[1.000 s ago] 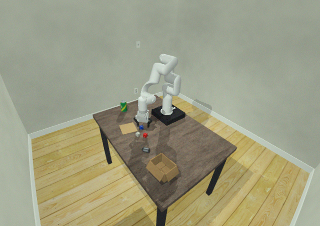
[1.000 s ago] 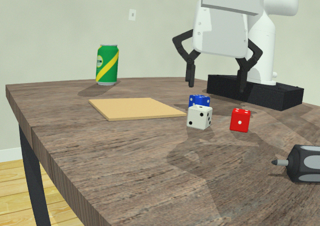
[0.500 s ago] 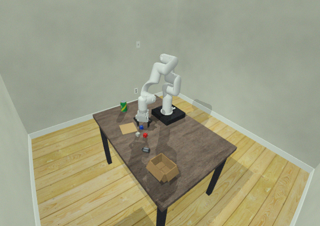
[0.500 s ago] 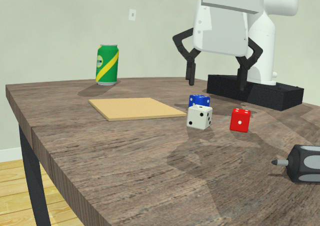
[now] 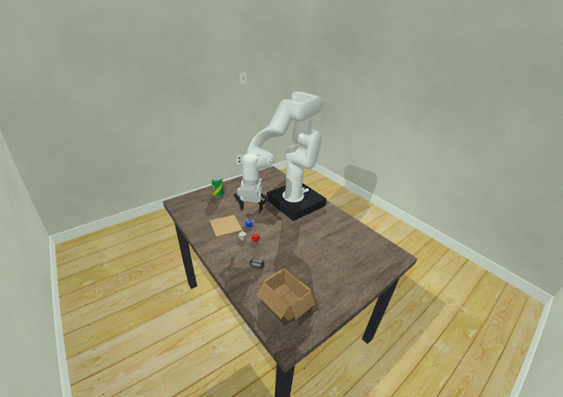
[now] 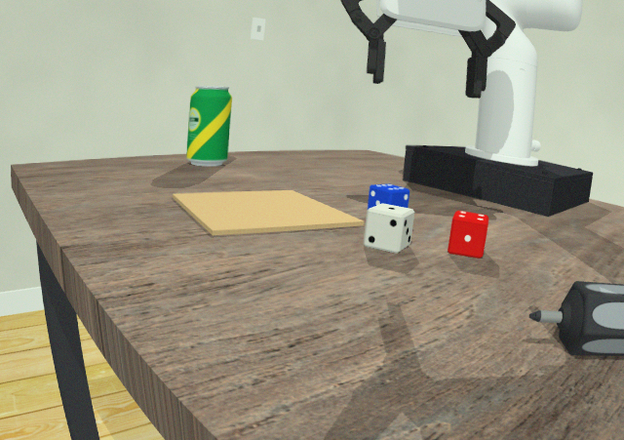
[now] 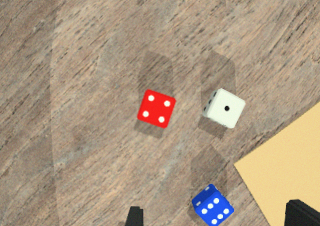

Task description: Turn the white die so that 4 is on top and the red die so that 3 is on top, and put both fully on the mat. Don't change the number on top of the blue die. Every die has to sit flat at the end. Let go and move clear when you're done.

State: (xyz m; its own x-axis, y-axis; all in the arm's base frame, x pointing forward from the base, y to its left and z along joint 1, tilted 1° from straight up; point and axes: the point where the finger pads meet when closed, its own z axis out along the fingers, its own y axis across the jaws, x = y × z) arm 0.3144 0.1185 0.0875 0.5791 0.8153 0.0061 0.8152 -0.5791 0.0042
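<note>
My hand is 12 cm above the white die, 7 cm short of it and 4 cm to the right of it. Also, from my hand: red die (12 cm below, 8 cm to the left, 1 cm ahead); then blue die (12 cm below, 4 cm to the right); then tan mat (14 cm below, 11 cm ahead, 9 cm to the right).
</note>
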